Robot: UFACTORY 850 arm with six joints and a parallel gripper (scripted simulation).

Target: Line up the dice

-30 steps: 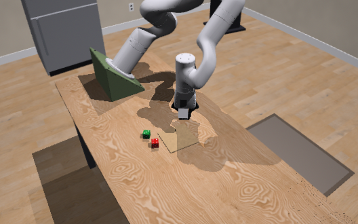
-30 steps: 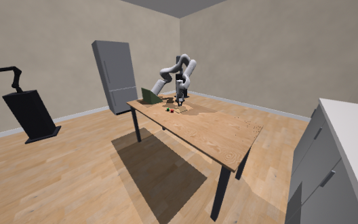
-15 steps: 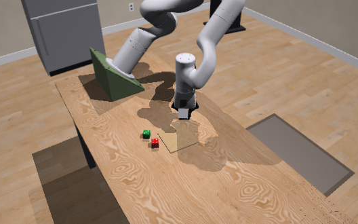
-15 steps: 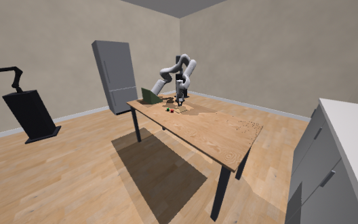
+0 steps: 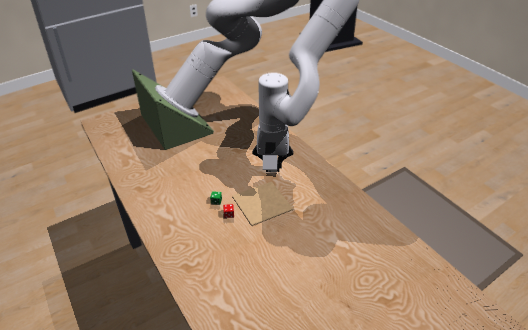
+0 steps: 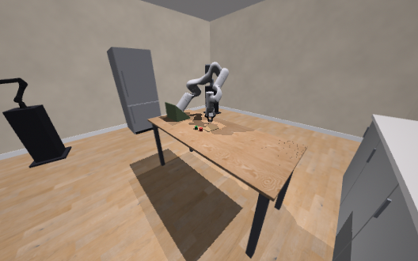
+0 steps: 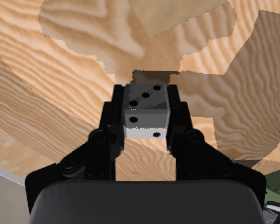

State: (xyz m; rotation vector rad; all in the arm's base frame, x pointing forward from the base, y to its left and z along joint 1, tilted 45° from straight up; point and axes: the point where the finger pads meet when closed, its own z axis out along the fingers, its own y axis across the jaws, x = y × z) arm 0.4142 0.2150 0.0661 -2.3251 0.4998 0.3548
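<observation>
Now: hand 11 cm short of the tan mat, 9 cm to the left of it and 4 cm above it. From my hand the other things lie so: green die (21 cm to the right, 4 cm ahead, 2 cm below); then red die (20 cm to the right, 11 cm ahead, 2 cm below); then white die (1 cm below).
</observation>
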